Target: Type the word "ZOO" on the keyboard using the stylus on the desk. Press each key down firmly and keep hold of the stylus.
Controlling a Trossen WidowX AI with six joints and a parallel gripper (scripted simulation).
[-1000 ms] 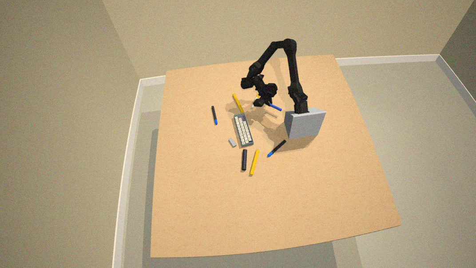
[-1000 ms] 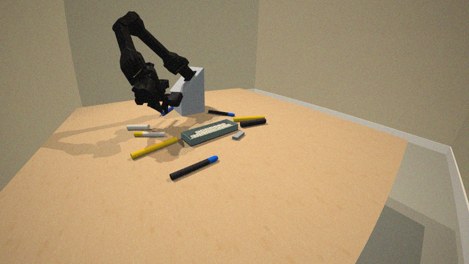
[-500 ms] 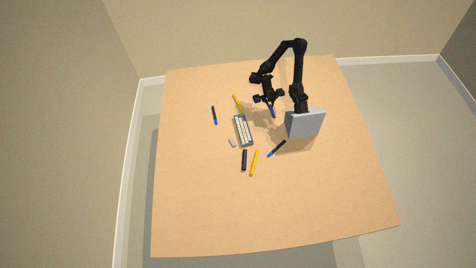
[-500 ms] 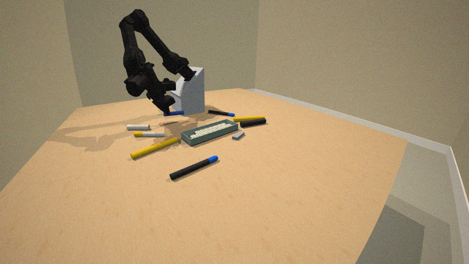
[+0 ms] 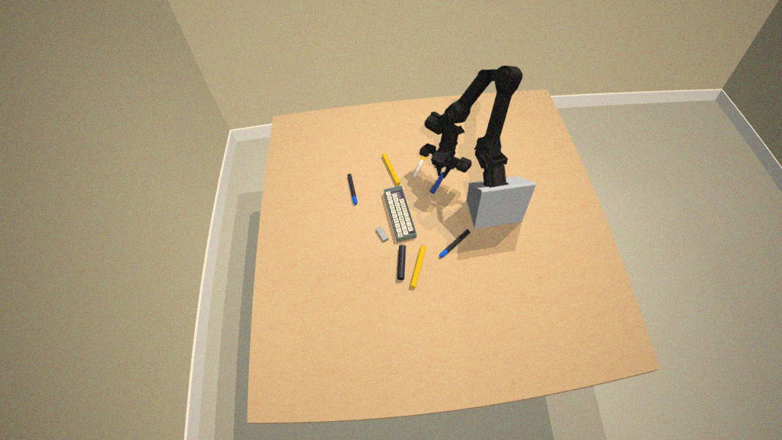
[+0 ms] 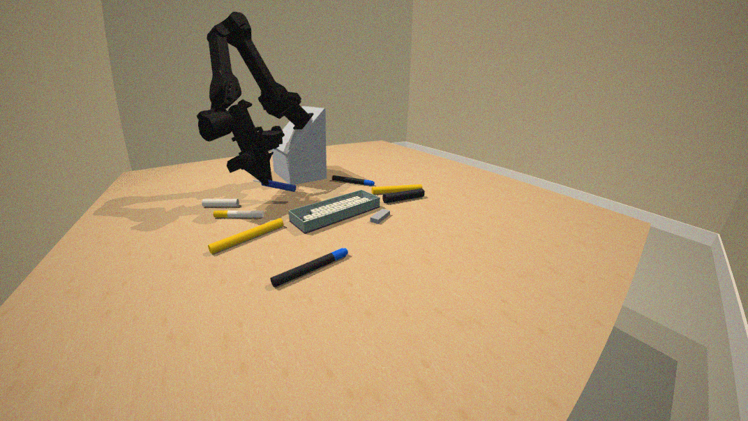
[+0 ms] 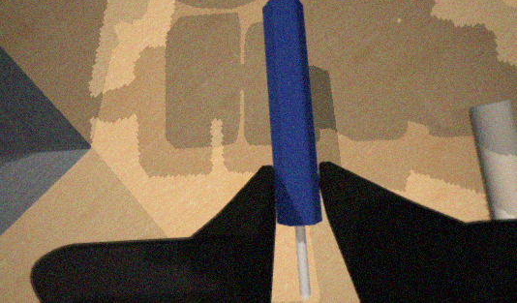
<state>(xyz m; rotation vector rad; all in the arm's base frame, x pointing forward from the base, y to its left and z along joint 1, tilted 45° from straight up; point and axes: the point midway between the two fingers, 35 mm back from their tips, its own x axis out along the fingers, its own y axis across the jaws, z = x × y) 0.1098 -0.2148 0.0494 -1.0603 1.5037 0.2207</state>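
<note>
Right now the O key is 18 cm ahead of my gripper tip, 6 cm to the left of it and 3 cm below it. From my gripper tip the other things lie so: grey block (26 cm ahead, 16 cm to the left, 4 cm below); K key (18 cm ahead, 4 cm to the left, 3 cm below); blue hexagonal stylus (right at my gripper tip).
</note>
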